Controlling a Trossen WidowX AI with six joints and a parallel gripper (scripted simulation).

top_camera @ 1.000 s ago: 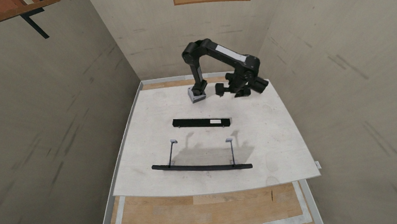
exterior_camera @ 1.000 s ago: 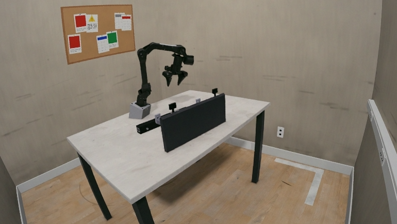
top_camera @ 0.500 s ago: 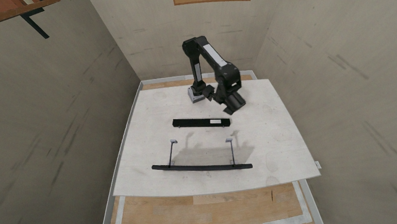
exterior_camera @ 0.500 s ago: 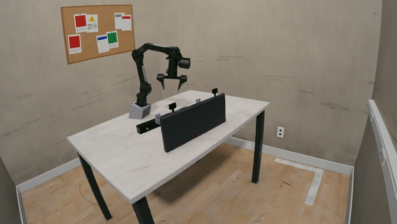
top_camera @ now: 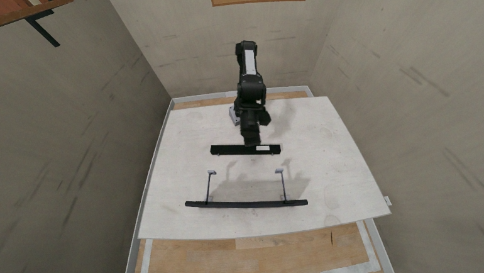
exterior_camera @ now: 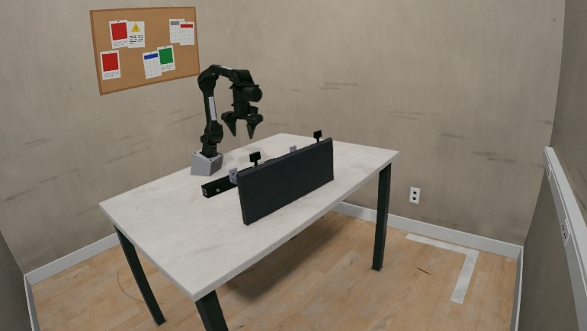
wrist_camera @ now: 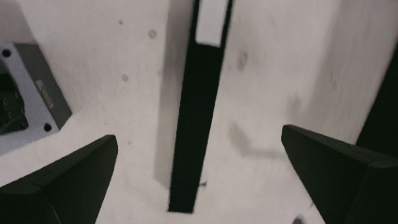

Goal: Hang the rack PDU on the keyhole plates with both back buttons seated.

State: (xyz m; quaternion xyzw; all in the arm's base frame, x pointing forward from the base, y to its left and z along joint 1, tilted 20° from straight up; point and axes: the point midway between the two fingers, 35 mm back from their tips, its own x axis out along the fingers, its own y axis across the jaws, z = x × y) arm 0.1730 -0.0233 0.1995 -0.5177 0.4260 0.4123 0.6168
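Now: the rack PDU 19 cm below my hand and 4 cm to the right of it. Round my hand: dark upright panel (27 cm ahead, 14 cm below, 9 cm to the right).
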